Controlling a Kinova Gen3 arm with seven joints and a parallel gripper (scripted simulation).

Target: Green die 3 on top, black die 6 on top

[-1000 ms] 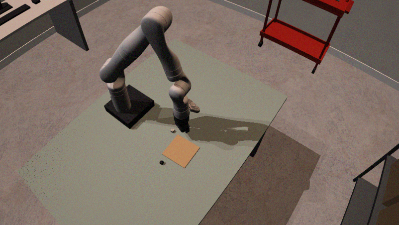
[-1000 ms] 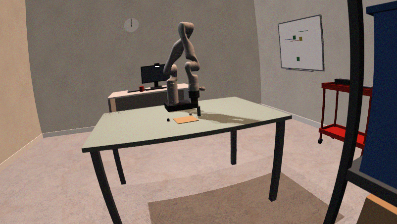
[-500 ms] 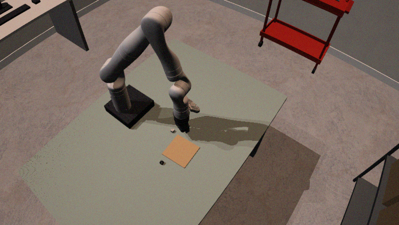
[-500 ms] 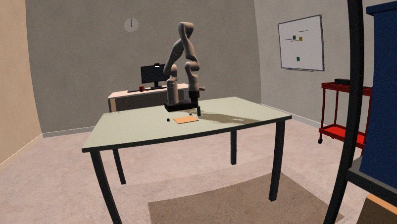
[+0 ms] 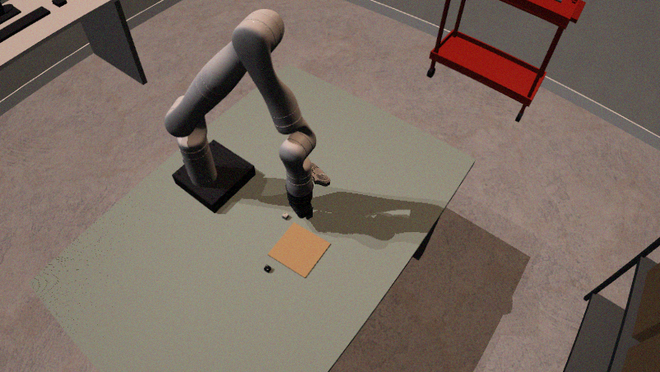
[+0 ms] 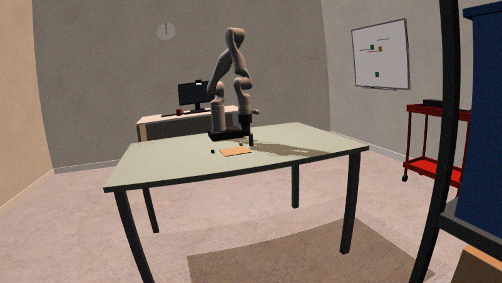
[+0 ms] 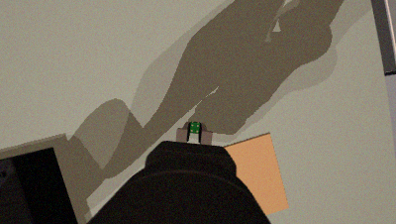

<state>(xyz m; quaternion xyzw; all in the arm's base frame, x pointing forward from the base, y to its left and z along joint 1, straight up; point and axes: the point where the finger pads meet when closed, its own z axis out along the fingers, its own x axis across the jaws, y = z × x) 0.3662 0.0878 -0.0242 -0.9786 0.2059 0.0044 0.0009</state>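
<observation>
My gripper is now 6 cm past the white die, 4 cm to the left of it and 2 cm above it. The rest, counted from my hand: green die (1 cm below); black die (1 cm ahead, 23 cm to the right, 2 cm below); orange mat (5 cm ahead, 12 cm to the right, 2 cm below).
</observation>
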